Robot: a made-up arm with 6 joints. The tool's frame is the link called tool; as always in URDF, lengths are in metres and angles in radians.
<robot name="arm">
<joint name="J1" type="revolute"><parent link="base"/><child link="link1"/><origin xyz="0 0 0.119" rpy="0 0 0"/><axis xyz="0 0 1"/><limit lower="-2.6" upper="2.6"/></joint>
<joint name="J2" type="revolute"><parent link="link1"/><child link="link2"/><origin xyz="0.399 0.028 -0.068" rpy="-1.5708 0 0"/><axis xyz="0 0 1"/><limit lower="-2.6" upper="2.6"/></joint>
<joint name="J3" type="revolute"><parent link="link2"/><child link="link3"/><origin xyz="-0.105 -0.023 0.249" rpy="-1.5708 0 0"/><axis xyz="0 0 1"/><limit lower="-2.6" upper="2.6"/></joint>
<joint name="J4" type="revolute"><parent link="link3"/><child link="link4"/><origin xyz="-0.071 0.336 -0.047" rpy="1.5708 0 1.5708"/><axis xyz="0 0 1"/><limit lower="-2.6" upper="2.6"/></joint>
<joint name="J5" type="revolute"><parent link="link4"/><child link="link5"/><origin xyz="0.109 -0.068 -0.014" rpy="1.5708 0 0"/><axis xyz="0 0 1"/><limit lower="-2.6" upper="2.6"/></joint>
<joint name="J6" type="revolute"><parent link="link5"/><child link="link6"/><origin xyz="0.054 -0.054 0.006" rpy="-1.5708 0 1.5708"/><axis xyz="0 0 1"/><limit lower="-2.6" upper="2.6"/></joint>
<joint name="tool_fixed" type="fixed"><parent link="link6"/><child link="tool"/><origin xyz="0.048 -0.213 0.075" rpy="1.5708 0 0"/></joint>
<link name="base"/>
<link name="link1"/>
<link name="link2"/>
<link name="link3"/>
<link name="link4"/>
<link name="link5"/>
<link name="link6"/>
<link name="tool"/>
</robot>
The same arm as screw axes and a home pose.
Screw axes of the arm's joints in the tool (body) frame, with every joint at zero. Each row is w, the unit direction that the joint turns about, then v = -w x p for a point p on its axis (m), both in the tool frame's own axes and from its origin. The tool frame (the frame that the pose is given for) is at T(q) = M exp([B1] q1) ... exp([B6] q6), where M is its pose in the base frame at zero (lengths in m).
B1: w 0.000007 -0.000007 1 v 0.1470 0.2030 0.0000
B2: w 0 1 0.000007 v 0.3570 0.0000 0.1960
B3: w -0.000007 0.000007 -1 v -0.4240 0.0910 0.0000
B4: w 1 0 -0.000007 v 0.0000 -0.2870 -0.0880
B5: w 0.000007 -0.000007 1 v -0.0210 -0.0060 0.0000
B6: w 0 1 0.000007 v 0.2130 0.0000 -0.0480
M =
1 0 -0.000007 0.2030
0 1 0.000007 -0.1470
0.000007 -0.000007 1 0.4080
0 0 0 1
Joint limits (rad, base to tool): -2.6000..2.6000 -2.6000..2.6000 -2.6000..2.6000 -2.6000..2.6000 -2.6000..2.6000 -2.6000..2.6000

